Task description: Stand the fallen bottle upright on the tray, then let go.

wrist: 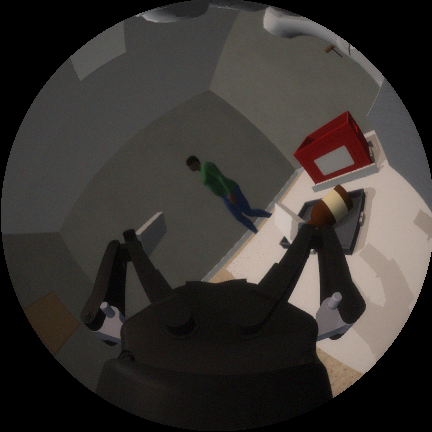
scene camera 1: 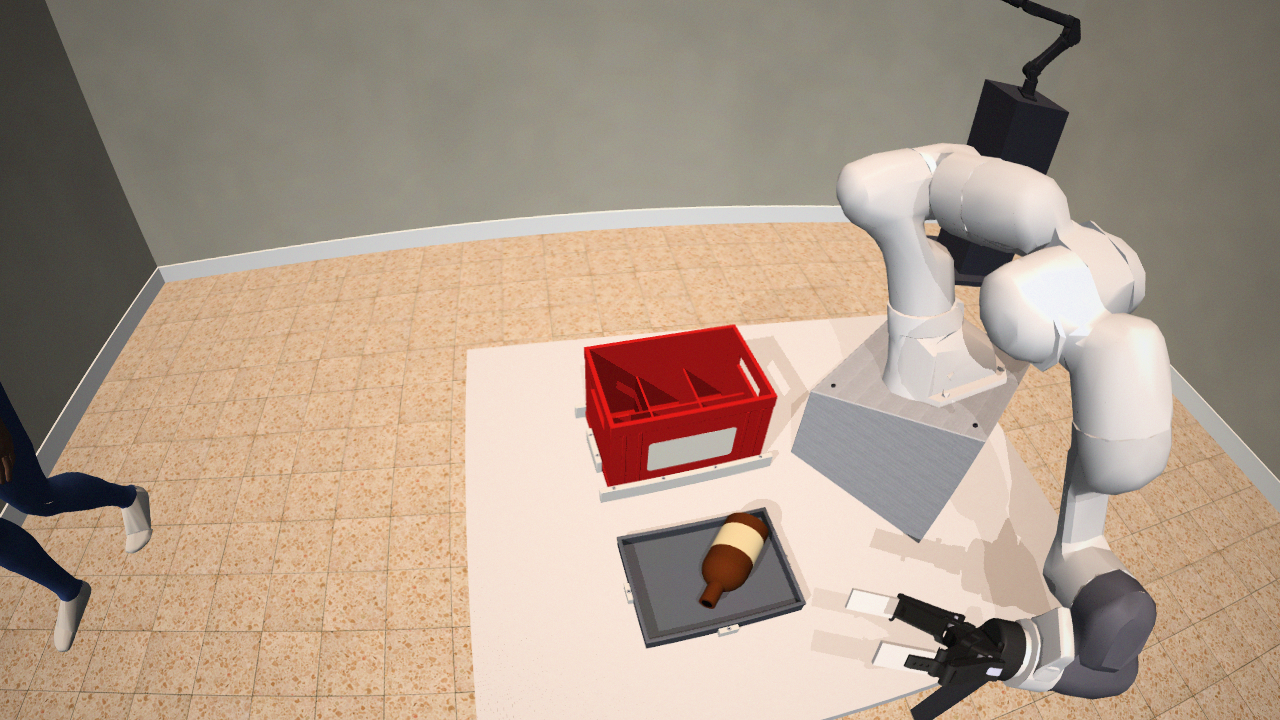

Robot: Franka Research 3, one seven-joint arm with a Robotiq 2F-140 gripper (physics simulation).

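A brown bottle (scene camera 1: pixel 733 553) (wrist: pixel 331 207) with a cream label lies on its side on the dark grey tray (scene camera 1: pixel 662 635) (wrist: pixel 358 227). In the scene view its neck points toward the front of the tray and its base lies by the back right corner. My gripper (scene camera 1: pixel 877 628) (wrist: pixel 218 217) is open, with nothing between its fingers. It is held sideways to the right of the tray, apart from the bottle, fingers pointing toward the tray's side. In the wrist view one finger hides part of the tray and the tip of the bottle's neck.
A red crate (scene camera 1: pixel 689 438) (wrist: pixel 334 155) with dividers stands behind the tray, with white rails (scene camera 1: pixel 684 479) along its base. The grey block (scene camera 1: pixel 886 456) under my arm stands at the back right of the white table (scene camera 1: pixel 537 537). A person (scene camera 1: pixel 53 492) (wrist: pixel 220 185) is beyond the table.
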